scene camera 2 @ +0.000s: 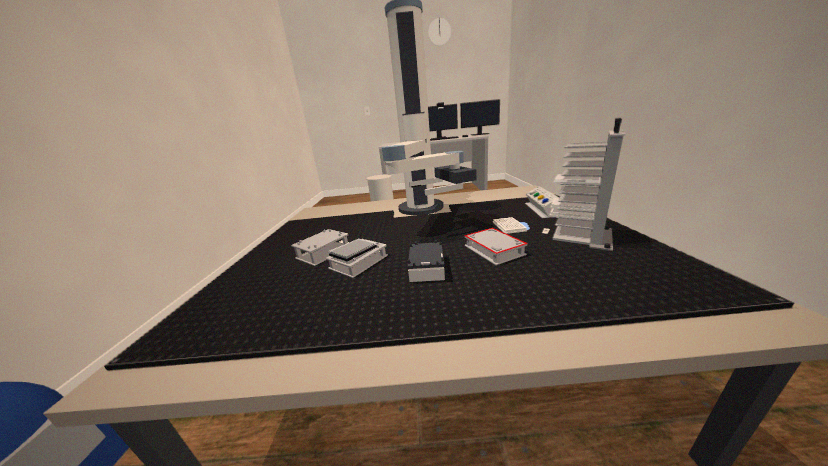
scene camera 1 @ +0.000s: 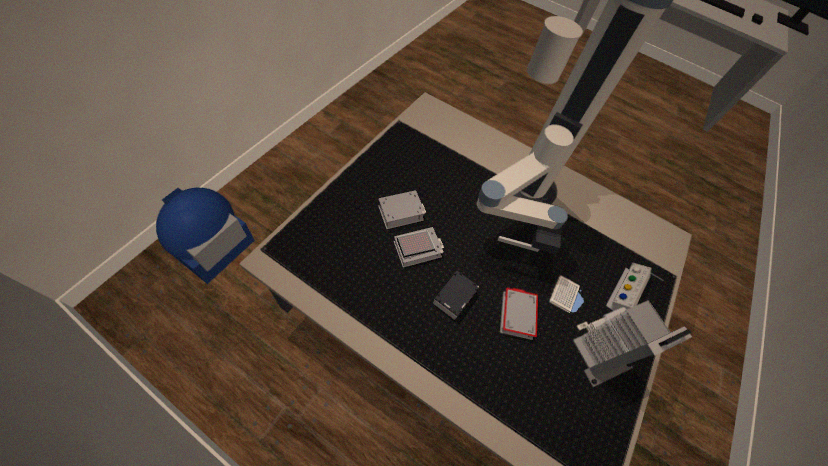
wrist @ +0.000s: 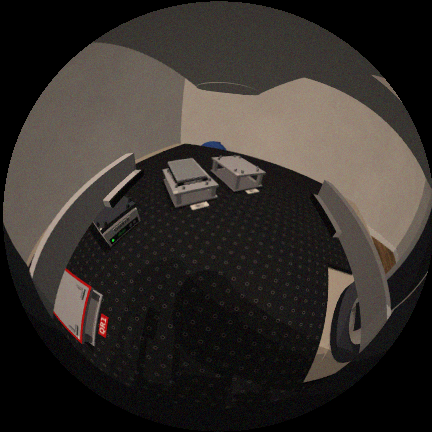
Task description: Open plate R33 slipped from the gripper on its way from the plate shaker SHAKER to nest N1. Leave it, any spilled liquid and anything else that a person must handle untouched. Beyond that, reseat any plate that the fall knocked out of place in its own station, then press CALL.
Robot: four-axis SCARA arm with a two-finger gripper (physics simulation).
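Seen in the pictures: gripper, fingertip midpoint: (scene camera 2: pixel 416 188) (scene camera 1: pixel 501 219) (wrist: pixel 230 168); arm's base at its link origin: (scene camera 2: pixel 421 207) (scene camera 1: pixel 529 188) (wrist: pixel 357 321).
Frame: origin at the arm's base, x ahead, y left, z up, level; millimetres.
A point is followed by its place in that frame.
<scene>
Open plate R33 (scene camera 1: pixel 564 293) {x 420, y 332, z 23 mm} (scene camera 2: pixel 509 224) {x 428, y 332, z 26 mm} lies on the mat, with a blue spill (scene camera 1: pixel 578 302) (scene camera 2: pixel 524 226) at its edge. On nest N2, a plate (scene camera 1: pixel 416 243) {x 611, y -244, z 76 mm} (scene camera 2: pixel 354 248) {x 624, y -239, z 77 mm} (wrist: pixel 187 171) {x 586, y -228, z 74 mm} sits off-centre and raised; I cannot tell its exact tilt. Nest N1 (scene camera 1: pixel 401 208) {x 508, y -385, z 69 mm} (scene camera 2: pixel 319 246) {x 562, y -374, z 69 mm} (wrist: pixel 238 170) {x 473, y -331, z 69 mm} bears no plate. SHAKER (scene camera 1: pixel 456 294) {x 696, y -13, z 68 mm} (scene camera 2: pixel 426 257) {x 714, y -15, z 68 mm} (wrist: pixel 120 227) {x 614, y -5, z 39 mm} has a bare dark top. The button panel (scene camera 1: pixel 630 284) {x 270, y 527, z 86 mm} (scene camera 2: pixel 541 200) {x 322, y 510, z 78 mm} has green, yellow and blue buttons; the CALL label is unreadable. My gripper (scene camera 2: pixel 419 188) {x 405, y -20, z 202 mm} (wrist: pixel 230 168) {x 405, y -20, z 202 mm} is open and empty, above the mat.
Red-edged station QR1 (scene camera 1: pixel 520 312) {x 610, y 214, z 53 mm} (scene camera 2: pixel 495 240) {x 615, y 216, z 53 mm} (wrist: pixel 75 306) {x 557, y 190, z 53 mm} stands between SHAKER and R33. A tall shelf rack (scene camera 1: pixel 648 319) {x 537, y 514, z 316 mm} (scene camera 2: pixel 607 185) {x 642, y 530, z 208 mm} stands near the panel; a piece (scene camera 1: pixel 582 326) (scene camera 2: pixel 576 180) juts out at mid-height. A small white card (scene camera 2: pixel 545 230) {x 492, y 444, z 15 mm} lies near the rack. A blue domed bin (scene camera 1: pixel 194 222) stands beyond the table.
</scene>
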